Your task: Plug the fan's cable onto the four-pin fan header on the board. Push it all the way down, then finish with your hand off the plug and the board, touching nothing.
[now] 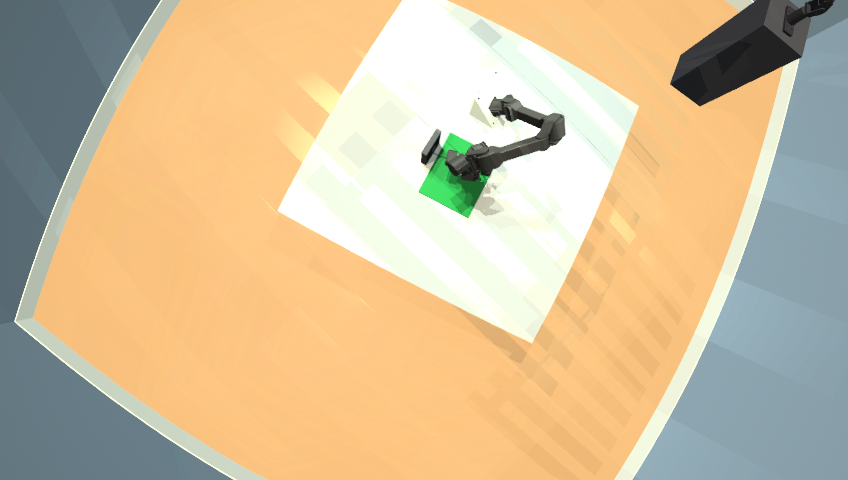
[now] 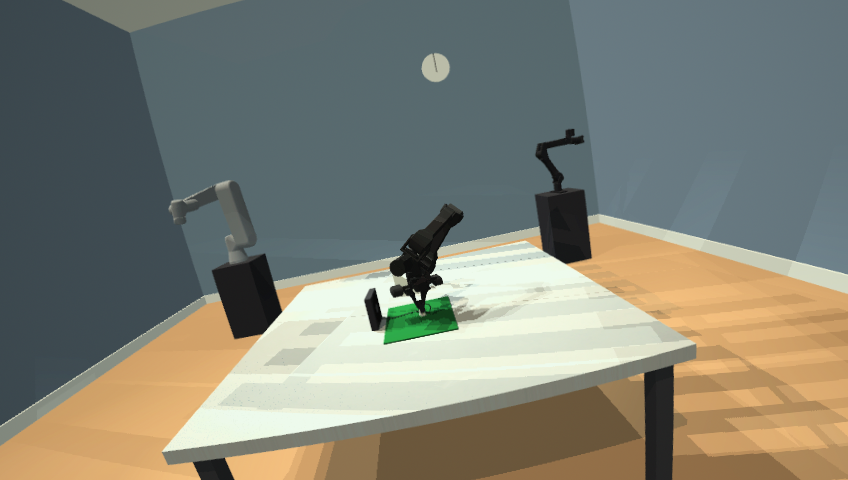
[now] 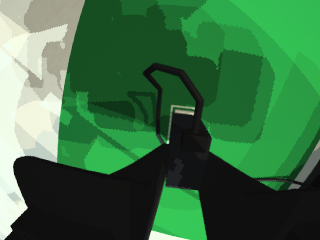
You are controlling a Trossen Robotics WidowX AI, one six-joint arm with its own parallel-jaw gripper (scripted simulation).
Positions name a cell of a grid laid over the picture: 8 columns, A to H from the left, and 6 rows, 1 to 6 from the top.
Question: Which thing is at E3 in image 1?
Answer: A green board.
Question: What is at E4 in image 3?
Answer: A fan plug.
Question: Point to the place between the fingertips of my gripper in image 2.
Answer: D4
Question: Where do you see a green board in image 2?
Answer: E4
